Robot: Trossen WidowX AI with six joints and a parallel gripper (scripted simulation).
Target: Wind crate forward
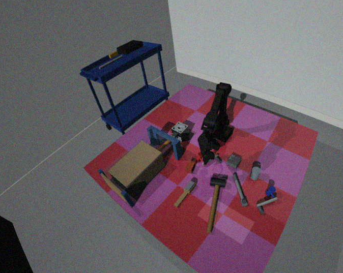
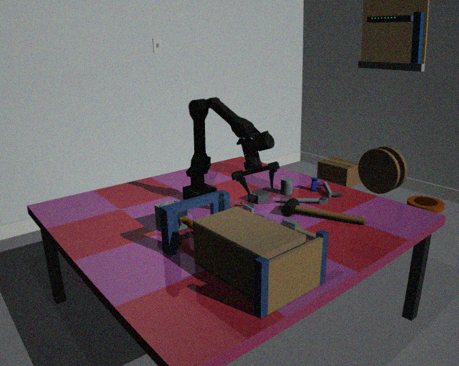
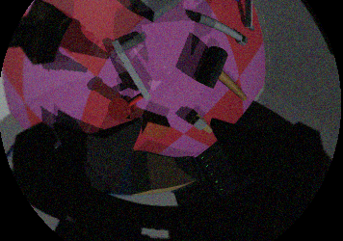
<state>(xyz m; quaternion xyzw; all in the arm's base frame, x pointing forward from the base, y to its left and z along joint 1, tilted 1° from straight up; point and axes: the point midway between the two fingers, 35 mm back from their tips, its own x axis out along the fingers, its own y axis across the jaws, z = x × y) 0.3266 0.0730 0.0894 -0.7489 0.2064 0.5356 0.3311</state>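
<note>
Right now the red-knobbed winch handle is 90 mm below my gripper tip, 70 mm behind it and 20 mm to the right of it. Also, from my gripper tip: wood-handled brush: 200 mm ahead, 90 mm below, 20 mm to the left; then red knob: 80 mm below, 60 mm to the right, 40 mm behind; then grey block: 160 mm behind, 130 mm to the left, 90 mm below.
</note>
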